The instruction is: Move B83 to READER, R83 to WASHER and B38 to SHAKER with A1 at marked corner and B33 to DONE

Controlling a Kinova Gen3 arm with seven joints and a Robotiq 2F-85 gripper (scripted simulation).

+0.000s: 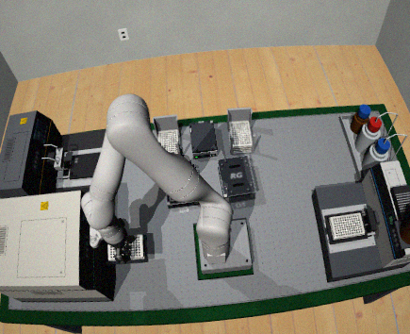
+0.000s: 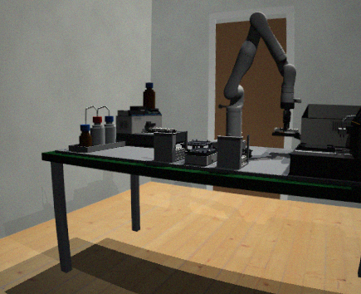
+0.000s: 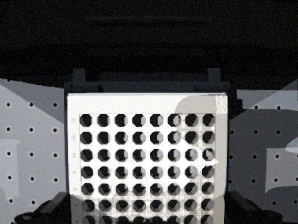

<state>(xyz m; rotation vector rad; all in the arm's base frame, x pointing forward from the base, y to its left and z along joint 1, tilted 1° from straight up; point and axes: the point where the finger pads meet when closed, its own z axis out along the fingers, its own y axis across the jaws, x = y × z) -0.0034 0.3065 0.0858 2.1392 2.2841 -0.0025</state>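
Right now the dark reader tray is 30 mm below my hand. Round my hand: N6 nest (290 mm ahead, 180 mm to the right, 110 mm below); washer tray (360 mm ahead, 190 mm to the left, 50 mm below); white reader housing (290 mm to the left, 100 mm above, 20 mm behind).
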